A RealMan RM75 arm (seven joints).
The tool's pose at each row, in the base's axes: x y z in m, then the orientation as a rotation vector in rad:
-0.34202, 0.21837, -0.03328, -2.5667, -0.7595, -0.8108
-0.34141, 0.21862, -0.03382, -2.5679, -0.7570, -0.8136
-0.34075, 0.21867, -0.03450, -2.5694, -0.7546, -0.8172
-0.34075, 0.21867, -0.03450, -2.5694, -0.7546, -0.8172
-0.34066, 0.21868, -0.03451, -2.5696, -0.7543, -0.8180
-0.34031, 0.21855, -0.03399, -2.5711, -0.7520, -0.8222
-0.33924, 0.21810, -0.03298, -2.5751, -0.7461, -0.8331
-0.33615, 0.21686, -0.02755, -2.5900, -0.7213, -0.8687
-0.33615, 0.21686, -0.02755, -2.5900, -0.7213, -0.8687
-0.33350, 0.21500, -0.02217, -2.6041, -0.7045, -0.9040
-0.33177, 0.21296, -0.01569, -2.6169, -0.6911, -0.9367
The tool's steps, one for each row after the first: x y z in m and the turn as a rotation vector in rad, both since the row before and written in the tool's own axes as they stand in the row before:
0.00019, 0.00024, 0.00079, -0.0022, 0.0015, 0.0012
0.00006, 0.00045, 0.00083, -0.0028, 0.0019, 0.0009
0.00000, 0.00000, 0.00000, 0.0000, 0.0000, 0.0000
0.00006, 0.00005, 0.00005, -0.0005, 0.0004, 0.0000
0.00051, 0.00023, -0.00031, -0.0030, 0.0022, 0.0007
0.00119, 0.00082, -0.00053, -0.0080, 0.0056, 0.0018
0.00502, 0.00197, -0.00340, -0.0279, 0.0181, 0.0096
0.00000, 0.00000, 0.00000, 0.0000, 0.0000, 0.0000
0.00454, 0.00228, -0.00369, -0.0274, 0.0166, 0.0038
0.00462, 0.00190, -0.00492, -0.0254, 0.0148, 0.0018

